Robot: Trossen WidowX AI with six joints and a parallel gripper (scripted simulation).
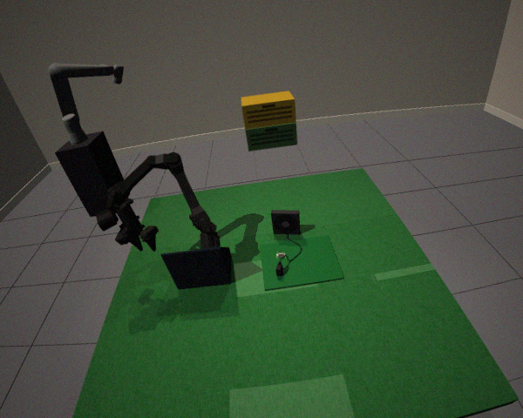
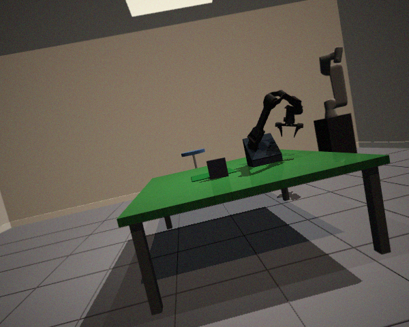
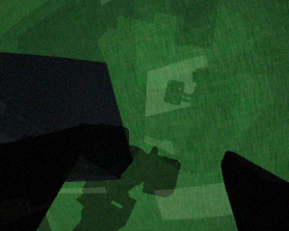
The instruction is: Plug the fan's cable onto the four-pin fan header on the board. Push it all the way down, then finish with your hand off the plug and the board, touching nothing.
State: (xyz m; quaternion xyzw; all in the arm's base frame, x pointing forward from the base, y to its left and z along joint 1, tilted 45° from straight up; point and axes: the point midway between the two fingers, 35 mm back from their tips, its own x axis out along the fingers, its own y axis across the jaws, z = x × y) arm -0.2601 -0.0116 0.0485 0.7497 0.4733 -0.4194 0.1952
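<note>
Now: the black fan plug 500 mm ahead of my gripper tip, 70 mm to the right of it and 120 mm below it. The rest, counted from my gripper tip: green board (590 mm ahead, 10 mm to the right, 160 mm below); then four-pin header (520 mm ahead, 30 mm to the left, 150 mm below); then fan (560 mm ahead, 160 mm to the left, 90 mm below).
</note>
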